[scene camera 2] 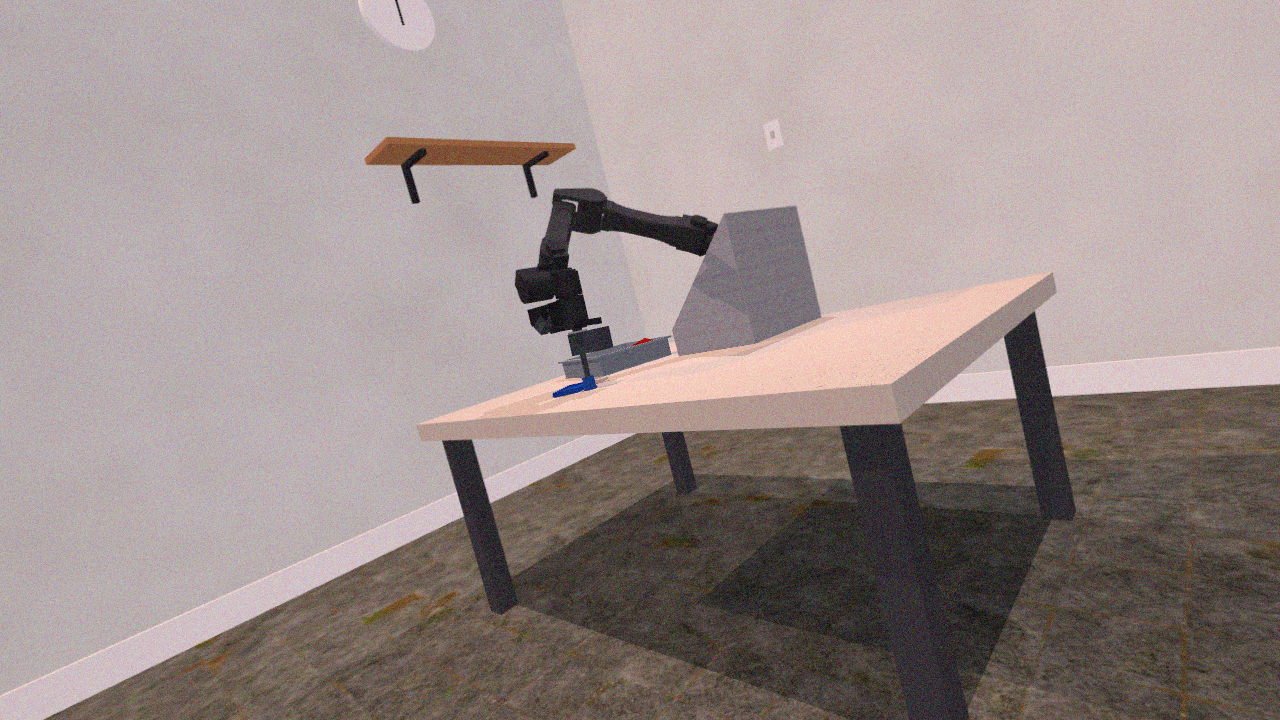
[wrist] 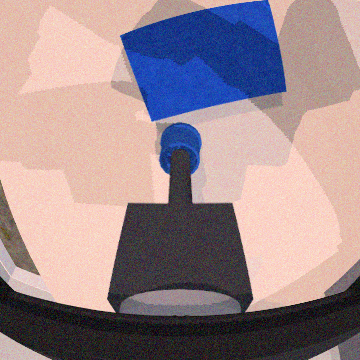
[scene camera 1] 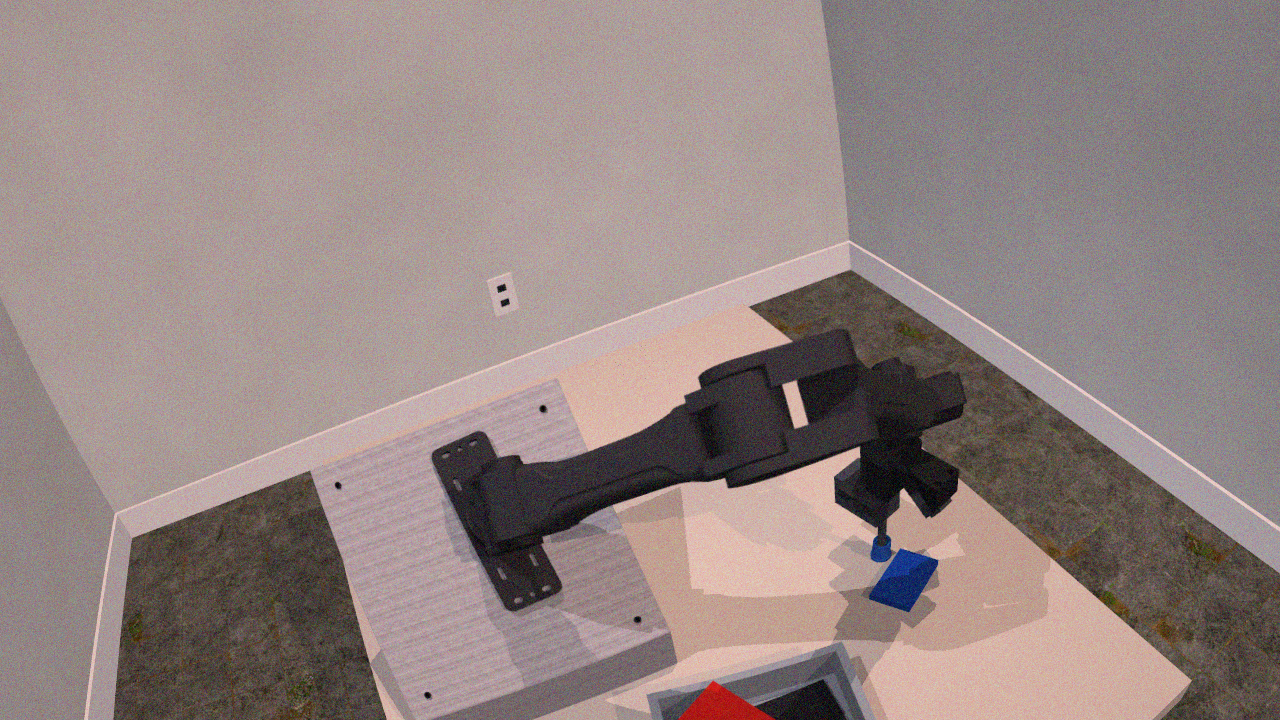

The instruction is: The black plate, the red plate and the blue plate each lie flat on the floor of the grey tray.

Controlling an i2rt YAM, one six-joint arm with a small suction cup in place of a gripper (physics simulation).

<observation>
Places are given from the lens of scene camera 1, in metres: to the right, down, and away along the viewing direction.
suction cup [scene camera 1: 879,554]: 0.31, 0.25, 1.02
blue plate [scene camera 1: 903,581]: 0.33, 0.28, 0.98
black plate [scene camera 1: 818,693]: 0.20, 0.38, 0.85
grey tray [scene camera 1: 831,663]: 0.22, 0.34, 0.87
The marked spots on the grey tray and the suction cup are 0.20 m apart.
</observation>
